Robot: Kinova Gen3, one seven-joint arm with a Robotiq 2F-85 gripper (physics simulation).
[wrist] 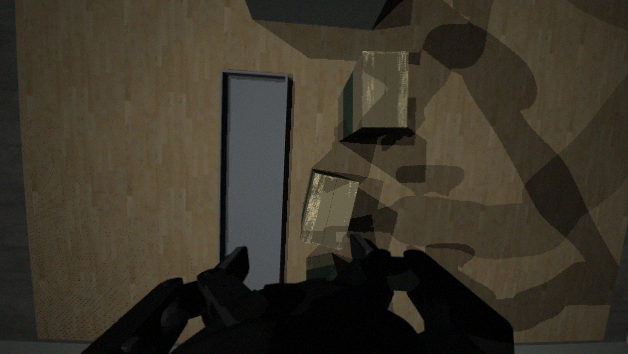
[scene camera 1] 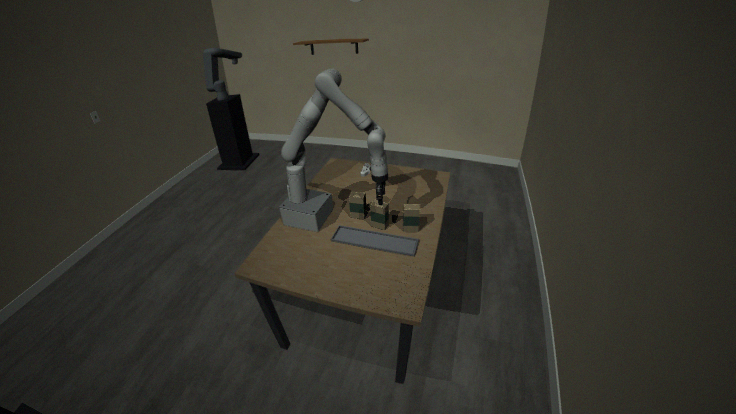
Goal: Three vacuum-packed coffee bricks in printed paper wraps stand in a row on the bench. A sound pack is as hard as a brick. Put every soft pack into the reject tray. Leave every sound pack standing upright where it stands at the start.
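Pixels of known places: gripper, fingertip midpoint: (wrist: pixel 300 251) (scene camera 1: pixel 381 199); arm's base, link origin: (scene camera 1: pixel 298 198).
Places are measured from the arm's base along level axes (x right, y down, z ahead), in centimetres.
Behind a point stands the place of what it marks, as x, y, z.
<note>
Three tan packs with dark green bands stand upright in a row. The left pack (scene camera 1: pixel 357 207) {-1.1, 4.3, 31.8} (wrist: pixel 385 90) {-3.5, -2.3, 31.7} stands nearest the robot base. The middle pack (scene camera 1: pixel 379 217) {6.3, 4.2, 44.3} (wrist: pixel 330 210) {3.6, -2.3, 43.9} is turned slightly. The right pack (scene camera 1: pixel 411 220) {7.2, 4.2, 60.4} (wrist: pixel 322 270) {4.9, 6.5, 56.3} is mostly hidden behind my gripper in the wrist view. The grey reject tray (scene camera 1: pixel 375 240) {15.7, 11.4, 43.3} (wrist: pixel 255 175) {15.0, 11.4, 39.8} lies in front of the row, and its floor shows bare. My gripper (scene camera 1: pixel 379 201) {7.0, -7.3, 45.7} (wrist: pixel 300 251) {7.0, -7.3, 45.7} is open and empty, pointing down just above the middle pack in the scene view. Whether the fingers touch it is unclear.
The grey robot base (scene camera 1: pixel 303 216) {11.3, 2.9, 6.0} (wrist: pixel 320 11) {0.8, 8.7, 14.8} stands at the table's left side, near the left pack. A small white object (scene camera 1: pixel 365 169) shows at the back of the wooden table (scene camera 1: pixel 329 275) {40.8, 11.7, 26.0}. Dark arm shadows fall across the table behind the packs.
</note>
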